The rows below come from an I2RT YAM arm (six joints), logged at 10 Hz.
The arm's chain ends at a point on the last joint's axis. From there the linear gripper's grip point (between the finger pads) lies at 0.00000 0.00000 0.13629 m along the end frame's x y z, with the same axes.
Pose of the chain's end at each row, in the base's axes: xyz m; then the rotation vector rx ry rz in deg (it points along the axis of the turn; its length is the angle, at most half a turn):
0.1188, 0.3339, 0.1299, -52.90, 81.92, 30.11
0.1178, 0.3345, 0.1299, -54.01, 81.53, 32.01
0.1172, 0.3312, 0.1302, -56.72, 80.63, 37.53
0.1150, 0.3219, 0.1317, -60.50, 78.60, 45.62
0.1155, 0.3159, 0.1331, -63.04, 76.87, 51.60
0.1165, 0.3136, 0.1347, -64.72, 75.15, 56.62
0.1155, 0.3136, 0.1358, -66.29, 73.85, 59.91
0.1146, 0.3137, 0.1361, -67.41, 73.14, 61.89
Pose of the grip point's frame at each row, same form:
0.2006, 0.4420, 0.1158, -52.90, 81.92, 30.11
0.1958, 0.4453, 0.1156, -54.01, 81.53, 32.01
0.1846, 0.4488, 0.1157, -56.72, 80.63, 37.53
0.1658, 0.4477, 0.1185, -60.50, 78.60, 45.62
0.1536, 0.4463, 0.1218, -63.04, 76.87, 51.60
0.1443, 0.4467, 0.1261, -64.72, 75.15, 56.62
0.1357, 0.4482, 0.1285, -66.29, 73.85, 59.91
0.1300, 0.4489, 0.1293, -67.41, 73.14, 61.89

